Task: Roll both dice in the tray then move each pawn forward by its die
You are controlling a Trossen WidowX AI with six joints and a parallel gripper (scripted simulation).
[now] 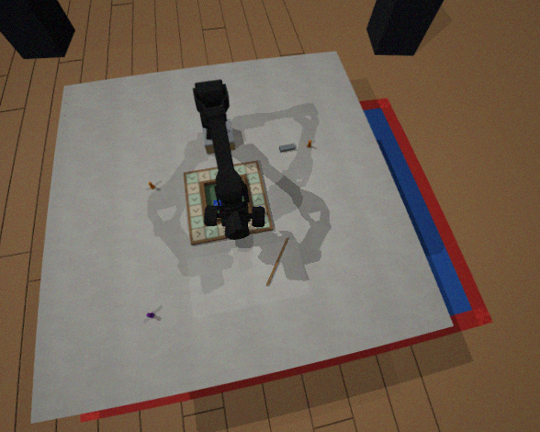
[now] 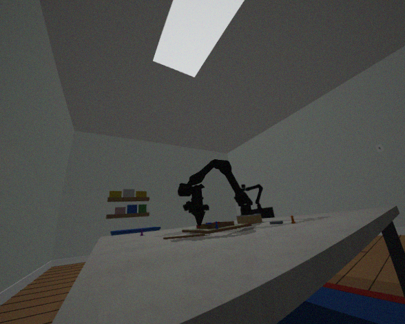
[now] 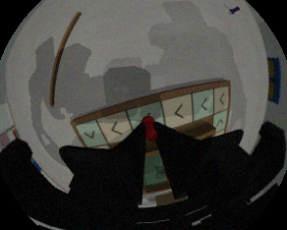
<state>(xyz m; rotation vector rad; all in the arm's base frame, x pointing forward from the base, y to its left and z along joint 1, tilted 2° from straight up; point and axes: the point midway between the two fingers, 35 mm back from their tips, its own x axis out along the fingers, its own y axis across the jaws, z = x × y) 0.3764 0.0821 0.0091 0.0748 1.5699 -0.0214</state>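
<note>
Right now my gripper tip is 8 cm to the right of the blue pawn and 6 cm past it. Round my gripper tip: green tray (11 cm behind, 4 cm to the right, 2 cm below); wooden stick (13 cm to the left, 12 cm ahead, 3 cm below); red pawn (1 cm above).
</note>
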